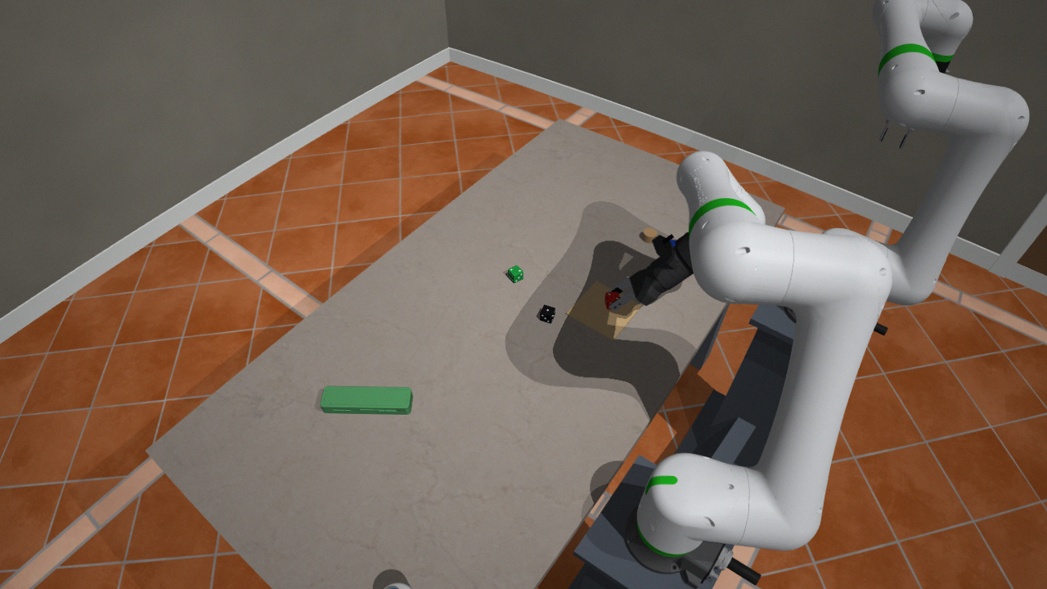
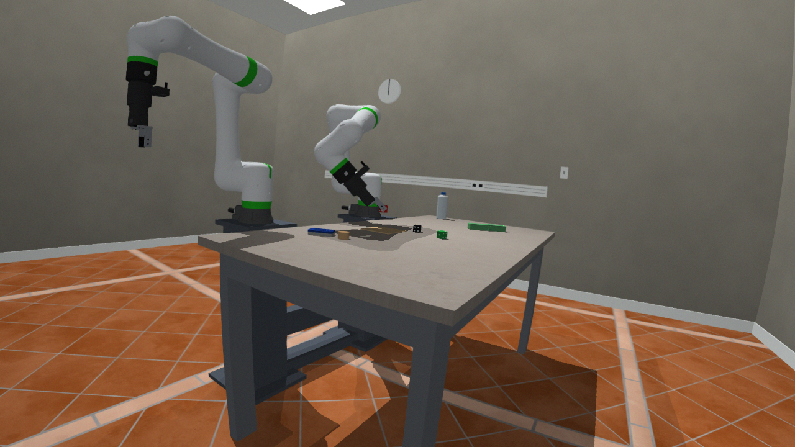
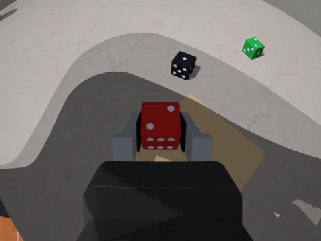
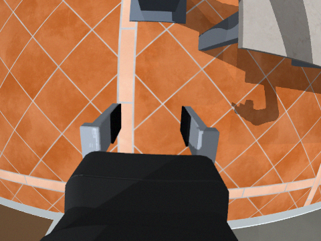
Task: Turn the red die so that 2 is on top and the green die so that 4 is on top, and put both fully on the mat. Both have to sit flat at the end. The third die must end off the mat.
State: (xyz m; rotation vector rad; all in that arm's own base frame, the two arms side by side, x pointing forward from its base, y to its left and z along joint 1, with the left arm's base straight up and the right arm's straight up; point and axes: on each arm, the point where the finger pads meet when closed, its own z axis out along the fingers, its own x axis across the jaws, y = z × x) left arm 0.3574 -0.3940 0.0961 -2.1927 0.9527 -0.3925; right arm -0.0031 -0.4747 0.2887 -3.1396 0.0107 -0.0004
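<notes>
The tan mat is 90 mm below my left hand, 40 mm ahead of it and 30 mm to the right of it. The rest, counted from my left hand: red die 10 mm to the left, 10 mm below; green die 280 mm ahead, 80 mm below, 30 mm to the left; black die 130 mm ahead, 90 mm to the left, 80 mm below.
</notes>
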